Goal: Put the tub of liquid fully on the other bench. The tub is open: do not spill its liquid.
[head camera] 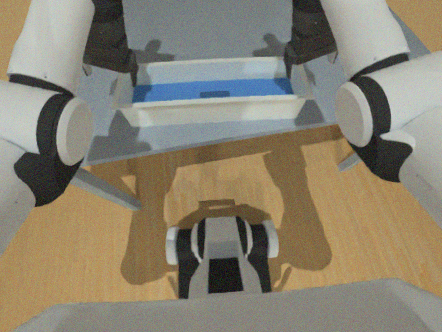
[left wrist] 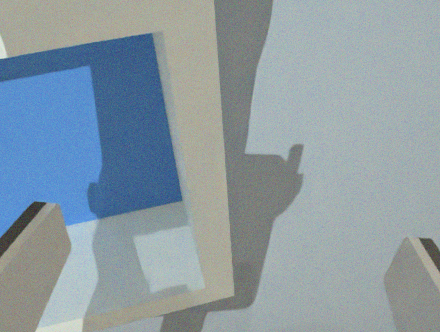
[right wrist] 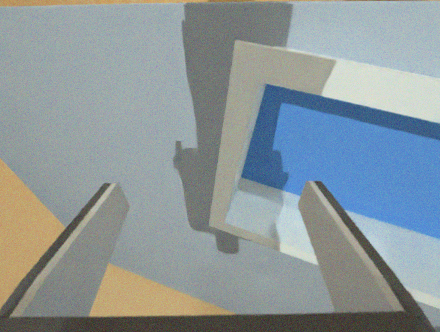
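The open white tub [head camera: 215, 114] [left wrist: 199, 130] [right wrist: 250, 67] stands upright on a grey-blue bench [head camera: 200, 30] [left wrist: 360, 100] [right wrist: 100, 100], its base inside the bench's near edge. Blue liquid [head camera: 175, 90] [left wrist: 45, 125] [right wrist: 360, 155] lies in it, below the rim; no spill shows. My left gripper [head camera: 111, 75] [left wrist: 228, 243] is open and empty at the tub's left end. My right gripper [head camera: 312, 62] [right wrist: 213, 193] is open and empty at its right end. Both wrist views show the tub's ends beyond the spread fingers, and neither gripper holds it. The dark wrists partly hide the tub's ends.
The bench's near edge runs at a slant in front of the tub, closer to it at the right. Bench legs [head camera: 107, 190] [head camera: 349, 161] show below. My base [head camera: 225, 250] stands on the wooden floor [head camera: 225, 175] near the bench. My arms cast shadows on bench and floor.
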